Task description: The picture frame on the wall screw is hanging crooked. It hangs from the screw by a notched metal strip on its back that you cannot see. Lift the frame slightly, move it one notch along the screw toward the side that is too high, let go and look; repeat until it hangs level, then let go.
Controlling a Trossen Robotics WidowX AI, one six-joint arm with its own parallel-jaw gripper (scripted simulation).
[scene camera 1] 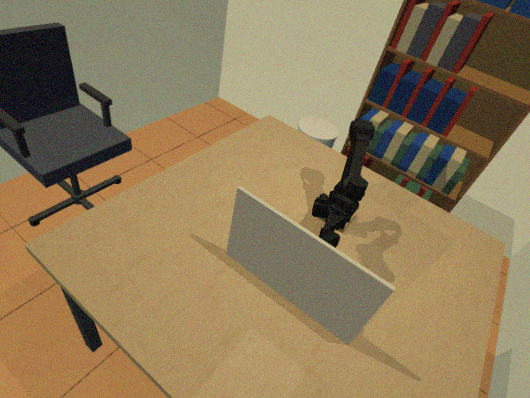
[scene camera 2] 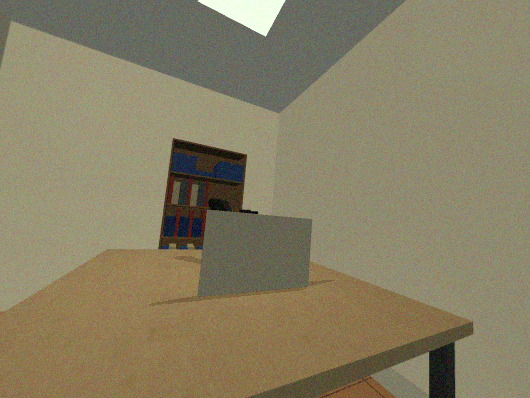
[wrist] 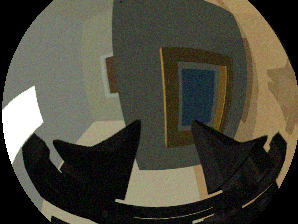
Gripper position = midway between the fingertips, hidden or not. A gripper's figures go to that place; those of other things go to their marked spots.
My gripper (wrist: 167, 124): 10 cm from the lens. A picture frame (wrist: 197, 85): 18 cm from the lens. A grey wall panel (wrist: 137, 39) is 18 cm from the lens.
